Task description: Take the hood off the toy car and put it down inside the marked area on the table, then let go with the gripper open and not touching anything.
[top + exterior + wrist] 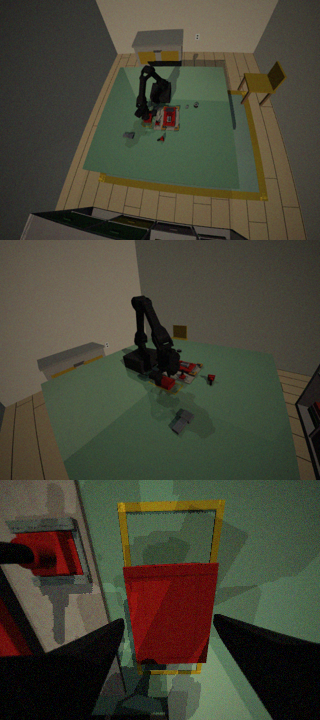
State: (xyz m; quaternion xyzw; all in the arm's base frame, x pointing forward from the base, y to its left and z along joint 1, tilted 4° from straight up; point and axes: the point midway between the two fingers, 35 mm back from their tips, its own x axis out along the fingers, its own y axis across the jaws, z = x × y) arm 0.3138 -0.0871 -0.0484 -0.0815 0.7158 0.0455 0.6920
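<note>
My gripper tip is now right at the red hood. Round my gripper tip: wheel (230 mm behind, 420 mm to the left, 10 mm below).
</note>
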